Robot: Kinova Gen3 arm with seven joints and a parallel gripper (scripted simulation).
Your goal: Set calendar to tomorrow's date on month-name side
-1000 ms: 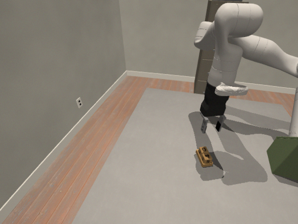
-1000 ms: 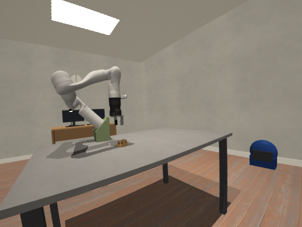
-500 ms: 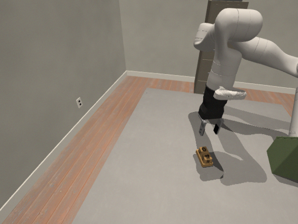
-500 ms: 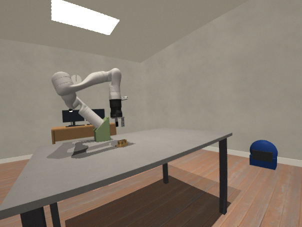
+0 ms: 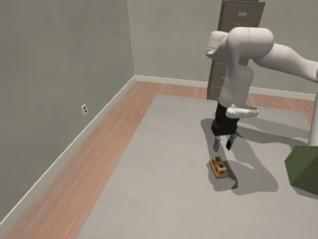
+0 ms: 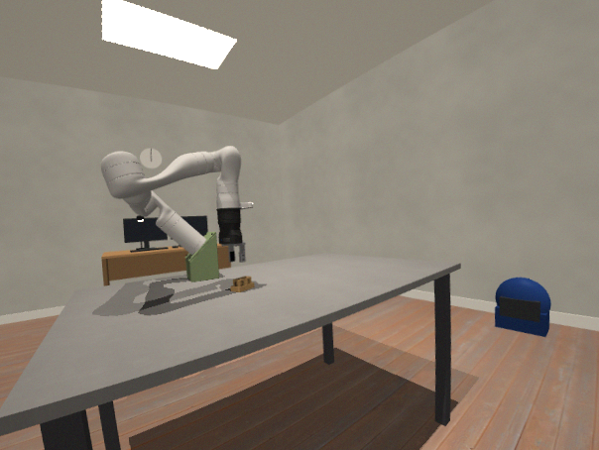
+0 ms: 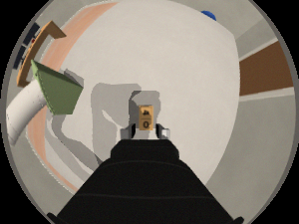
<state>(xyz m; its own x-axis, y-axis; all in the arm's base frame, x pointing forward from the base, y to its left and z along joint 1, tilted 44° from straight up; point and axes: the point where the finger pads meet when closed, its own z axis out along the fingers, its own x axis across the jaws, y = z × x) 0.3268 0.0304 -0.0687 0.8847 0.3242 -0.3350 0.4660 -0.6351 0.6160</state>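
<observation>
The tray is 110 mm below my hand, 10 mm to the left of it and 10 mm behind it.
</observation>
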